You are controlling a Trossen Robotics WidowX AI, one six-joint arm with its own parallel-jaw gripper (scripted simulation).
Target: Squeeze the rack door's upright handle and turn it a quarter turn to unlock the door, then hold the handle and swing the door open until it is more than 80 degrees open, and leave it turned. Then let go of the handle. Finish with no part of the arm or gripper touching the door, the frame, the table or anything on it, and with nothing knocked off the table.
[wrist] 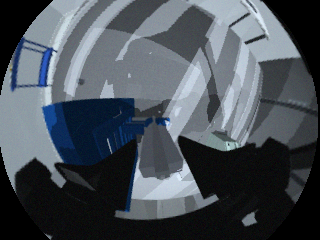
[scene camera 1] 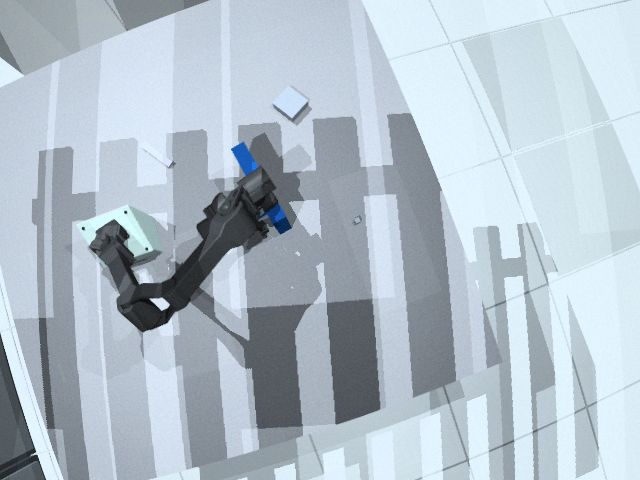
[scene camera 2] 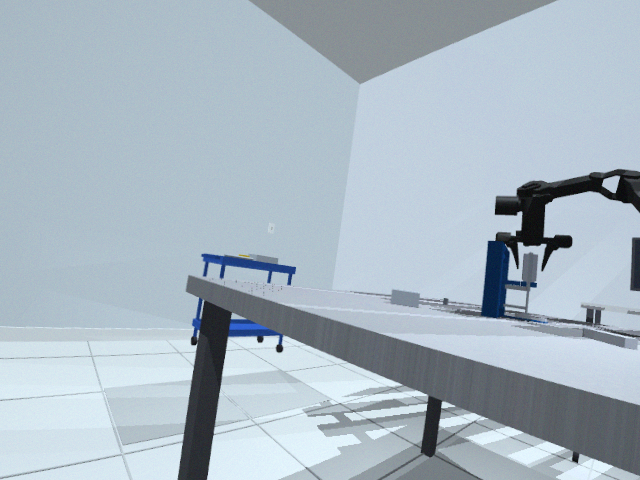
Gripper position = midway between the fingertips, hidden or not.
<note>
My gripper (scene camera 2: pixel 529 270) is open, holding nothing. Also in view: a grey box (scene camera 1: pixel 291 104).
My gripper shows as well in the wrist view (wrist: pixel 157 140) and in scene camera 1 (scene camera 1: pixel 243 219).
</note>
